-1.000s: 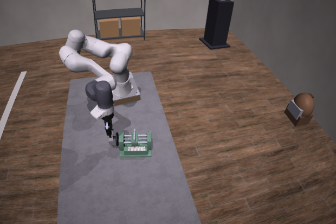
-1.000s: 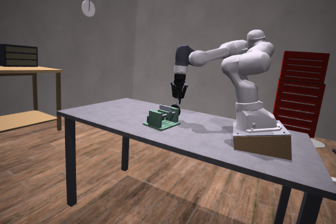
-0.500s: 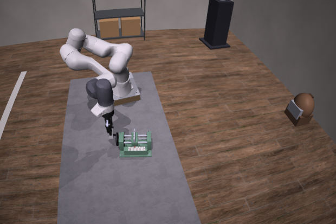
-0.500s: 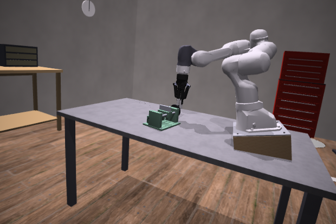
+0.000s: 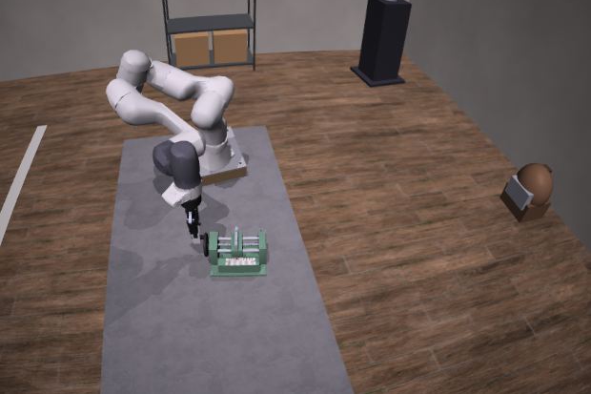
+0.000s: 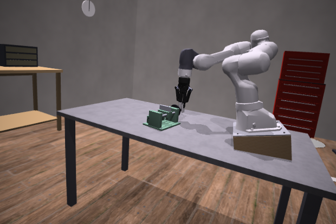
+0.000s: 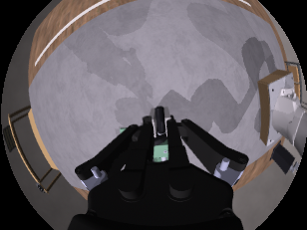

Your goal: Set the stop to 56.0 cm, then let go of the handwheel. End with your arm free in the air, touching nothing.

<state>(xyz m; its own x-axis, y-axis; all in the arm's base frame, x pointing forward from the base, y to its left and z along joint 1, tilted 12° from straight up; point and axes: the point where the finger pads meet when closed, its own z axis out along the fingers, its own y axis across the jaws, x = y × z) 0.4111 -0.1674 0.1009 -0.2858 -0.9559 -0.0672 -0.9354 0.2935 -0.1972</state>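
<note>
The black handwheel lies 2 cm to the left of my hand, 2 cm below it and 1 cm ahead of it. Round my hand: stop carriage (13 cm to the left, 8 cm ahead, 1 cm below).
</note>
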